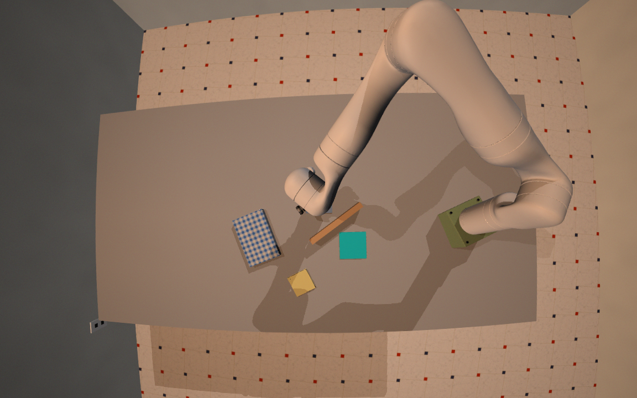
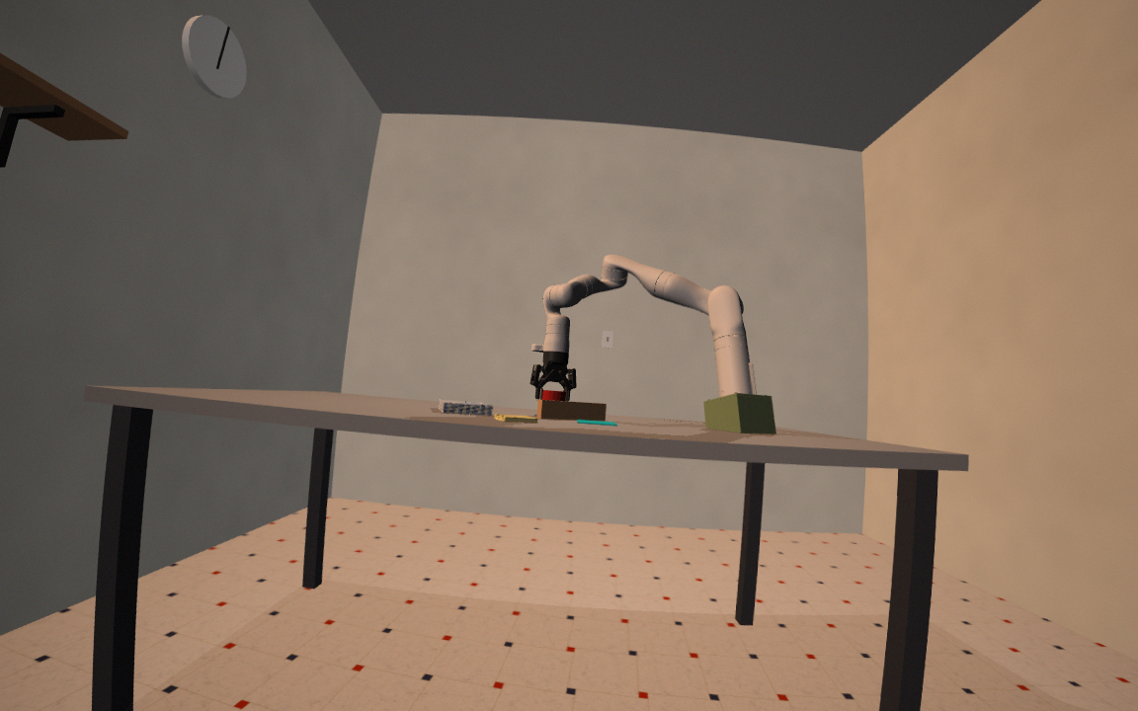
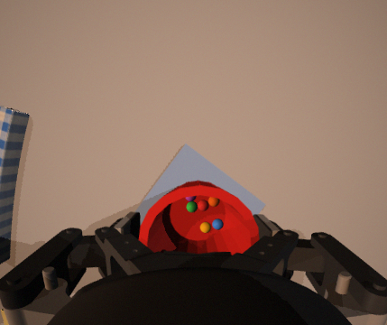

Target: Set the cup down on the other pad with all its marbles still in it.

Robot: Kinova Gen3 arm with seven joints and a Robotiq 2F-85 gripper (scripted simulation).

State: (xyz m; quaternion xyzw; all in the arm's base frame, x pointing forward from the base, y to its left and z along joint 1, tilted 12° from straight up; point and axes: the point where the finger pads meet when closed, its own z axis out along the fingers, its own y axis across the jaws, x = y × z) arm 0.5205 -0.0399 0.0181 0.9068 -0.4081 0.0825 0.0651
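The red cup is 2 cm below my hand. From my hand the other things lie so: blue-checked box (21 cm ahead, 15 cm to the left, 3 cm below); then orange rail (7 cm behind, 8 cm to the left, 3 cm below).
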